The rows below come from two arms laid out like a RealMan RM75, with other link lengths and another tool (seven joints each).
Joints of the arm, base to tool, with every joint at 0 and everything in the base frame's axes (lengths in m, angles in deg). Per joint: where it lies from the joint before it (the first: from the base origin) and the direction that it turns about. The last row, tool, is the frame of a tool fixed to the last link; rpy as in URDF.
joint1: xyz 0.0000 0.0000 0.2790 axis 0 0 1
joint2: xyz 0.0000 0.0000 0.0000 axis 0 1 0
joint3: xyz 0.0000 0.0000 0.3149 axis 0 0 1
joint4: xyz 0.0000 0.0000 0.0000 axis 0 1 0
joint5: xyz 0.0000 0.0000 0.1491 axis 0 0 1
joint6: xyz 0.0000 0.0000 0.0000 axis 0 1 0
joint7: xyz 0.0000 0.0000 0.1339 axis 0 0 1
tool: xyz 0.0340 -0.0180 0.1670 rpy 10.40 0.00 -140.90
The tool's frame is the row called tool.
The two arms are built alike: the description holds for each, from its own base.
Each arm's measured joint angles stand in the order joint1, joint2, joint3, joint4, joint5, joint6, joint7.
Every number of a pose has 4 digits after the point.
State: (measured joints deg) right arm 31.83 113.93 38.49 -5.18 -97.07 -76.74 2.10; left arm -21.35 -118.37 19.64 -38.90 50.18 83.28 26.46
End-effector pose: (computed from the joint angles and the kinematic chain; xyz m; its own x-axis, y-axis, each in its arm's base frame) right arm 0.3867 0.4993 0.2140 -0.3237 -0.3814 0.8659 0.9168 0.1000 0.3867; left arm -0.3550 0.3954 -0.0018 -0.9880 -0.1464 0.0492 0.0046 0.2909 0.9567
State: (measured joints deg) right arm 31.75 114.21 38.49 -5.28 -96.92 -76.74 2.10; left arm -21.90 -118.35 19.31 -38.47 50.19 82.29 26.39
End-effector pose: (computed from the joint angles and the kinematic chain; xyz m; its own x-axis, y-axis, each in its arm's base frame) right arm 0.3878 0.4981 0.2120 -0.3215 -0.3803 0.8672 0.9186 0.0970 0.3831; left arm -0.3544 0.3997 -0.0034 -0.9881 -0.1449 0.0521 0.0068 0.2973 0.9548
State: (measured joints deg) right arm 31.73 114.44 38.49 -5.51 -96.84 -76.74 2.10; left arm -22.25 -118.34 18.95 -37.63 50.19 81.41 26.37
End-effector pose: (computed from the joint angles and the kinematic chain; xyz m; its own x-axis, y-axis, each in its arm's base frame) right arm 0.3885 0.4973 0.2107 -0.3220 -0.3792 0.8675 0.9192 0.0942 0.3824; left arm -0.3551 0.4034 -0.0028 -0.9876 -0.1446 0.0606 0.0149 0.2982 0.9544
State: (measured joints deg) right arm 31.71 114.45 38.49 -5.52 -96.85 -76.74 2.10; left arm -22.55 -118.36 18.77 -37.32 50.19 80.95 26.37
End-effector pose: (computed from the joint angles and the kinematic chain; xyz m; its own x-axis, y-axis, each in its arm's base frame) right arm 0.3887 0.4972 0.2106 -0.3222 -0.3789 0.8676 0.9192 0.0939 0.3824; left arm -0.3545 0.4058 -0.0032 -0.9877 -0.1430 0.0633 0.0177 0.3000 0.9538
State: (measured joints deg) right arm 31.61 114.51 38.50 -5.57 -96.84 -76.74 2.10; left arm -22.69 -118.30 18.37 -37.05 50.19 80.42 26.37
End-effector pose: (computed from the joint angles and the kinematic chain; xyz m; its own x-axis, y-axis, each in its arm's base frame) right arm 0.3897 0.4964 0.2102 -0.3228 -0.3780 0.8677 0.9196 0.0918 0.3821; left arm -0.3558 0.4075 -0.0026 -0.9870 -0.1469 0.0649 0.0181 0.2998 0.9538
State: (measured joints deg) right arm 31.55 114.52 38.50 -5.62 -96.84 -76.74 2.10; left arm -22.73 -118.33 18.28 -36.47 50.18 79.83 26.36
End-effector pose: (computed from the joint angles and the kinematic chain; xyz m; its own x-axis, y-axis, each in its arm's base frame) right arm 0.3903 0.4959 0.2103 -0.3239 -0.3776 0.8675 0.9195 0.0903 0.3826; left arm -0.3574 0.4086 -0.0029 -0.9863 -0.1489 0.0715 0.0234 0.3025 0.9529
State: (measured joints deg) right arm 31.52 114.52 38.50 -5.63 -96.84 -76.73 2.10; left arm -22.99 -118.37 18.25 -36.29 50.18 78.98 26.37
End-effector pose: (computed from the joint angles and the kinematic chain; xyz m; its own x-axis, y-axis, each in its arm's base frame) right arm 0.3906 0.4957 0.2103 -0.3242 -0.3773 0.8675 0.9195 0.0896 0.3827; left arm -0.3576 0.4102 -0.0064 -0.9859 -0.1500 0.0739 0.0235 0.3132 0.9494
